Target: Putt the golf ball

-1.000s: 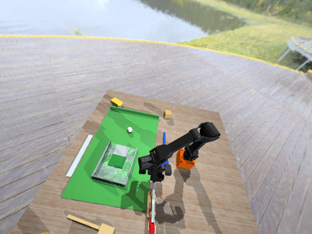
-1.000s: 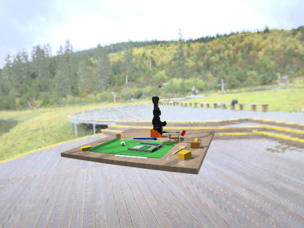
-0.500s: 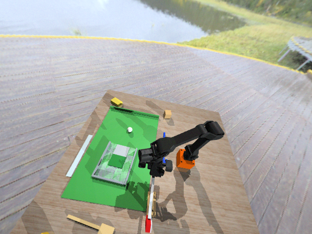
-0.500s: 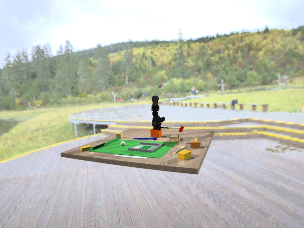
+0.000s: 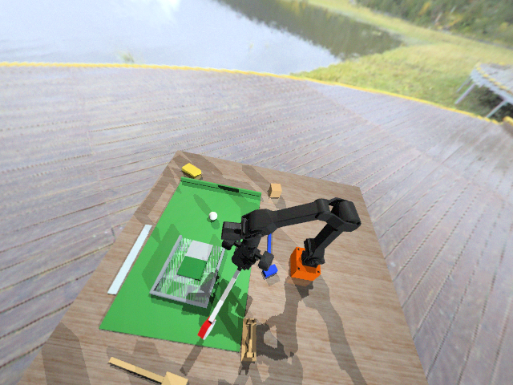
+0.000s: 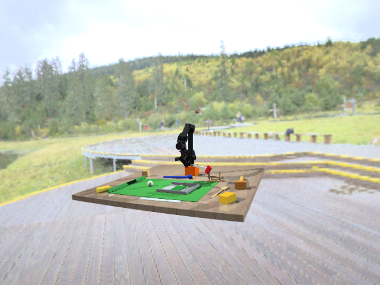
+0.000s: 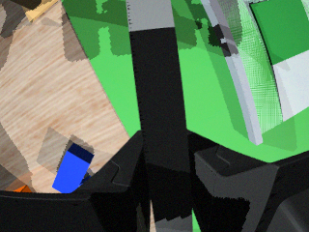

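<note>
Right now the blue putter is 11 cm behind my gripper tip, 15 cm to the right of it and 11 cm below it. Round my gripper tip: red putter: 3 cm ahead, 11 cm to the left, 2 cm above; white golf ball: 20 cm ahead, 25 cm to the right, 10 cm below; wooden stand: 8 cm behind, 21 cm to the left, 9 cm below.
</note>
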